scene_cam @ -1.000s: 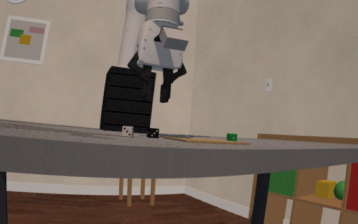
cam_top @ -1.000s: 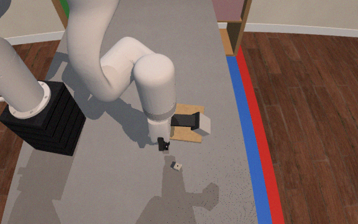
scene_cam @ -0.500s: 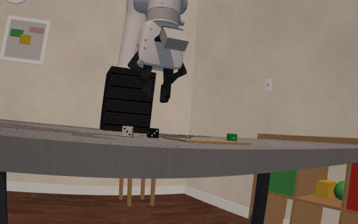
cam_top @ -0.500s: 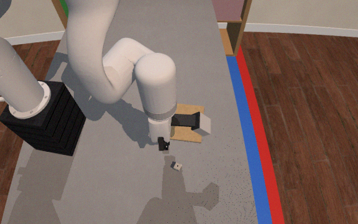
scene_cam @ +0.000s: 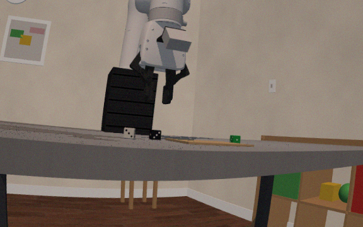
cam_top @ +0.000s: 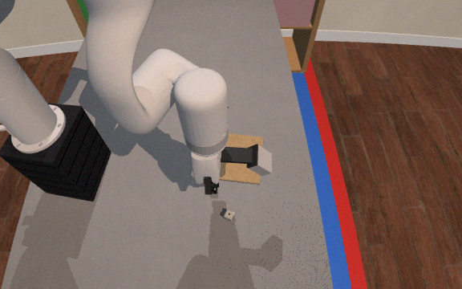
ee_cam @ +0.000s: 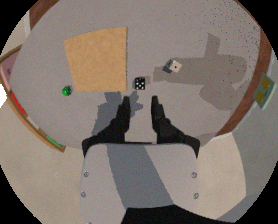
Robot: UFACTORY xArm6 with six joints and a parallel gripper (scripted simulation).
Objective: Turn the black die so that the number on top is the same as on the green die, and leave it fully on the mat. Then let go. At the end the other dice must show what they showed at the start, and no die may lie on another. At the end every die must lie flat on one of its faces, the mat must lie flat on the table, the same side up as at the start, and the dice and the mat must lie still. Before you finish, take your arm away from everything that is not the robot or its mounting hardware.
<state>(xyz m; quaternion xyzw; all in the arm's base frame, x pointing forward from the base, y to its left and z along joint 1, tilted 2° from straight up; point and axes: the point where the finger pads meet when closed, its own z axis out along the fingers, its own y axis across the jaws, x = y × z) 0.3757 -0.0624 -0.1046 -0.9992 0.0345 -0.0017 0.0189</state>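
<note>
The black die is 90 mm below my hand. From my hand the other things lie so: tan mat 60 mm ahead, 90 mm to the left, 90 mm below; green die 10 mm ahead, 210 mm to the left, 90 mm below; white die 40 mm ahead, 70 mm to the right, 90 mm below.
</note>
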